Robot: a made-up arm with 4 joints. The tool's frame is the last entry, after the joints. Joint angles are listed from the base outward. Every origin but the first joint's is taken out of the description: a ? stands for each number. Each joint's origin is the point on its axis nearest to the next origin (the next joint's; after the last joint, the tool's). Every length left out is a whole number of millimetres.
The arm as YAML. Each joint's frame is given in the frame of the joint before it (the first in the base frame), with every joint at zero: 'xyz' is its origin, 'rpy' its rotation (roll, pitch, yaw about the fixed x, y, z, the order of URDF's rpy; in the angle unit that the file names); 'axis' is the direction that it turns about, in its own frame. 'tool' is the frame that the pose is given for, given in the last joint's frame.
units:
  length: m
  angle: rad
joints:
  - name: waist
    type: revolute
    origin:
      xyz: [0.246, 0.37, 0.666]
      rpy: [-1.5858, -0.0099, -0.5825]
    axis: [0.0, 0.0, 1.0]
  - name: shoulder
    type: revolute
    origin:
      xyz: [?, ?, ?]
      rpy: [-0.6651, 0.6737, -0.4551]
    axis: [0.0, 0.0, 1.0]
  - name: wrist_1
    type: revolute
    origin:
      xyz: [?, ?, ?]
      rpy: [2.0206, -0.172, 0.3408]
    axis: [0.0, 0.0, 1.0]
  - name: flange
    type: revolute
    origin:
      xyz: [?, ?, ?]
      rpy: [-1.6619, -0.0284, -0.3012]
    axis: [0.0, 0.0, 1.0]
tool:
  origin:
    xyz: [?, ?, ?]
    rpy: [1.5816, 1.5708, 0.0]
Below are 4 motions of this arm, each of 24 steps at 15 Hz.
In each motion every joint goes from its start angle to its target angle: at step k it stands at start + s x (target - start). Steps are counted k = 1, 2, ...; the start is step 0. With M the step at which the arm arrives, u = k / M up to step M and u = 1 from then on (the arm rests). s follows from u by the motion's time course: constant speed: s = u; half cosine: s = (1 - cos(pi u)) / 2; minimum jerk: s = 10 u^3 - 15 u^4 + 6 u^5.
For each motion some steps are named. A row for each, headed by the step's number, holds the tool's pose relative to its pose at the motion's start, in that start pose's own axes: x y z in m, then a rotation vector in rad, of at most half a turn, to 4 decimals.
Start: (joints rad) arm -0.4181 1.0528 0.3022 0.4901
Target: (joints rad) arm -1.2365 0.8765 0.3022 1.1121
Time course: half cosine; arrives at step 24
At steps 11, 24:
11: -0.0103 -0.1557 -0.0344 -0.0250 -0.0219 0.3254
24: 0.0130 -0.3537 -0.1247 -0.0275 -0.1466 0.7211

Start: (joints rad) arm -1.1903 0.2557 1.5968 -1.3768
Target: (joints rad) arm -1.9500 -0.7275 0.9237 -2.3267
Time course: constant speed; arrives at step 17
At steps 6, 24:
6: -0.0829 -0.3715 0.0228 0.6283 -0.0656 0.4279
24: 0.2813 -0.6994 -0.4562 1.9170 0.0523 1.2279

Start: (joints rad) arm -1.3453 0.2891 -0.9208 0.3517
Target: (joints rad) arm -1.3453 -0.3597 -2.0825 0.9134
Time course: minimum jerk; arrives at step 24
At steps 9, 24:
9: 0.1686 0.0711 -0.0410 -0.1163 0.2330 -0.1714
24: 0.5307 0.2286 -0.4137 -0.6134 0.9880 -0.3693

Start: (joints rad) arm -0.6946 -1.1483 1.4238 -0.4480
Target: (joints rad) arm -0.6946 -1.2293 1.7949 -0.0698
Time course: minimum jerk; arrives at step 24
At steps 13, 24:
13: -0.0368 0.0392 -0.0321 -0.1897 0.0471 0.2322
24: -0.0852 0.0546 -0.0644 -0.3305 0.0485 0.4091

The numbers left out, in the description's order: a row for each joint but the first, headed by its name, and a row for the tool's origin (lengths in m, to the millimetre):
shoulder: 0.23 0.125 0.0
wrist_1: -0.108 -0.212 0.0
flange: 0.065 0.114 0.0
tool: 0.158 -0.439 0.0

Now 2 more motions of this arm.
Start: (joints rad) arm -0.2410 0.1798 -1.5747 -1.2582
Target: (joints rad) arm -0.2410 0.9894 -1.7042 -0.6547
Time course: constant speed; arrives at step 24
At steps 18, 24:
18: -0.3596 0.1140 -0.1602 -0.3783 -0.5808 0.3048
24: -0.4522 0.1109 -0.2553 -0.4753 -0.8042 0.3485

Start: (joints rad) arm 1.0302 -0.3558 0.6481 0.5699
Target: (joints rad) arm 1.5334 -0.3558 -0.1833 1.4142
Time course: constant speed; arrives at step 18
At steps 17, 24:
17: 0.3527 0.2565 -0.5283 -1.2258 0.3994 -0.6468
24: 0.3726 0.2413 -0.5632 -1.2868 0.4340 -0.6874

